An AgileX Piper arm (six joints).
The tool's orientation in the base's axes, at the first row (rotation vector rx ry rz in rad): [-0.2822, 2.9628, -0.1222]
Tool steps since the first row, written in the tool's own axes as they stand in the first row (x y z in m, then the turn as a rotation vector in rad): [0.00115, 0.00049, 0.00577, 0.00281, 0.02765, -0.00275]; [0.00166, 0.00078, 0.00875, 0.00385, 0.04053, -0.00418]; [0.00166, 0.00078, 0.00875, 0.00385, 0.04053, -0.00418]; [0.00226, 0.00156, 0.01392, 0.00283, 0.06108, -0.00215]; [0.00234, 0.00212, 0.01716, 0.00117, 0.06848, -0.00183]
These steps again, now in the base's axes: [-0.00023, -0.00012, -0.00590, -0.00818, 0.02670, -0.00039]; [-0.00027, -0.00013, -0.00894, -0.01176, 0.03920, -0.00039]; [-0.00027, -0.00013, -0.00894, -0.01176, 0.03920, -0.00039]; [-0.00012, 0.00017, -0.01419, -0.01413, 0.05938, -0.00421]; [0.00025, 0.00049, -0.01744, -0.01381, 0.06692, -0.00498]
